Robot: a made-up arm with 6 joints. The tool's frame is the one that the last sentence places.
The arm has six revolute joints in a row. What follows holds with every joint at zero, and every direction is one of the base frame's.
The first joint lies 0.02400 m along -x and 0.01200 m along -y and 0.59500 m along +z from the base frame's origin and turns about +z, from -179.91 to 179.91 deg.
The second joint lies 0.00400 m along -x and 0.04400 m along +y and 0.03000 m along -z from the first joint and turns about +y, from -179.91 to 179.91 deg.
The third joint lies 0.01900 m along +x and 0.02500 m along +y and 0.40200 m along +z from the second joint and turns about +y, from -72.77 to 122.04 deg.
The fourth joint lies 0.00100 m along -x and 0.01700 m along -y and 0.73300 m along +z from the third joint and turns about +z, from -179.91 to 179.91 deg.
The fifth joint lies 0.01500 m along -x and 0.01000 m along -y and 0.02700 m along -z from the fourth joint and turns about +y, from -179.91 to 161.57 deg.
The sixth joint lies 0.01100 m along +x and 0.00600 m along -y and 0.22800 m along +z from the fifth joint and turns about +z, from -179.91 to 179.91 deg.
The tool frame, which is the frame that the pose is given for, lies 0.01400 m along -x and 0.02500 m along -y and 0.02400 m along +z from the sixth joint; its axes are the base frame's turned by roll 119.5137, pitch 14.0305 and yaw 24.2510 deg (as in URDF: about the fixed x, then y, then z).
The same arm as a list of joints. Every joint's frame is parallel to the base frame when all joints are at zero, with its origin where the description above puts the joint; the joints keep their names.
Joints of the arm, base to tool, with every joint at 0 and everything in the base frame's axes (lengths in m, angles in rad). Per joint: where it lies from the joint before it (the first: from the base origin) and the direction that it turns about. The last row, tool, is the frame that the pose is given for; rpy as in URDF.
joint 1: axis +z offset -0.024 -0.012 0.595
joint 2: axis +y offset -0.004 0.044 -0.03
joint 3: axis +y offset 0.019 0.025 0.402
joint 4: axis +z offset -0.001 -0.017 0.733
joint 5: axis +y offset -0.015 -0.01 -0.027
joint 6: axis +z offset 0.011 -0.006 0.228
tool: offset -0.014 -0.025 0.024 rpy 2.0859 0.2449 0.4233
Joint limits (rad, base to tool): -3.14..3.14 -3.14..3.14 -1.2701..2.13 -3.14..3.14 -3.14..2.8199 -3.14..3.14

